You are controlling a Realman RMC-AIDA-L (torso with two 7-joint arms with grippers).
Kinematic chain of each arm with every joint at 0, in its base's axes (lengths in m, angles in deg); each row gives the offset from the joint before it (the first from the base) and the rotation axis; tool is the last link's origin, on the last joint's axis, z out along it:
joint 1: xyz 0 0 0.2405 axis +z
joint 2: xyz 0 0 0 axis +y
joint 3: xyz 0 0 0.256 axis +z
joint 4: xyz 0 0 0 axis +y
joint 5: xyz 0 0 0.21 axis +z
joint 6: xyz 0 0 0 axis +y
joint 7: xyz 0 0 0.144 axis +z
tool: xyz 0 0 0
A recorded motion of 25 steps. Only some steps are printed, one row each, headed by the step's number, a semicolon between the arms.
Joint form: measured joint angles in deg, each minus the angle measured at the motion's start. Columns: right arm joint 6, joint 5, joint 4, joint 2, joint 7, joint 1, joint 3; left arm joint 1, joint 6, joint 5, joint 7, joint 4, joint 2, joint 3.
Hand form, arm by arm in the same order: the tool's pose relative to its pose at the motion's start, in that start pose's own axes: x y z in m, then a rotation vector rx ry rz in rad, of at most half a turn. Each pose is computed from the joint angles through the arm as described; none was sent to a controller.
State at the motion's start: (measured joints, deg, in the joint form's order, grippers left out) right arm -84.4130 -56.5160 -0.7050 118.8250 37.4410 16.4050 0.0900; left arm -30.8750 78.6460 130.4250 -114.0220 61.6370 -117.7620 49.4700
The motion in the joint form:
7: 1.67 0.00 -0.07 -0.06 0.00 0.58 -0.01; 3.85 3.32 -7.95 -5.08 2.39 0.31 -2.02
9: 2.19 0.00 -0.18 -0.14 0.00 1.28 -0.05; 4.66 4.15 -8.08 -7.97 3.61 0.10 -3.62
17: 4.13 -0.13 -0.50 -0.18 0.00 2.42 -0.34; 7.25 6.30 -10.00 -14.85 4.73 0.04 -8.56
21: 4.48 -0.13 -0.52 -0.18 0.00 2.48 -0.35; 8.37 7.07 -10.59 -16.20 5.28 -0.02 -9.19
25: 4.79 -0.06 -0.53 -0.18 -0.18 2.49 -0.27; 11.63 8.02 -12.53 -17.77 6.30 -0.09 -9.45
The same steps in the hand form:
7: 0.0035 0.0004 0.0038 0.0083 0.0194 0.0025; -0.0057 0.0032 -0.0206 -0.0485 0.1107 -0.1562
9: 0.0046 0.0032 0.0085 0.0018 0.0221 0.0049; -0.0086 0.0011 -0.0282 -0.0393 0.1269 -0.2190
17: 0.0092 0.0071 0.0160 -0.0023 0.0449 0.0069; -0.0241 -0.0063 -0.0499 -0.0279 0.1873 -0.4108
21: 0.0099 0.0069 0.0163 0.0003 0.0494 0.0069; -0.0302 -0.0060 -0.0551 -0.0293 0.1947 -0.4489
25: 0.0103 0.0062 0.0164 0.0054 0.0520 0.0040; -0.0470 -0.0040 -0.0657 -0.0274 0.2085 -0.5120

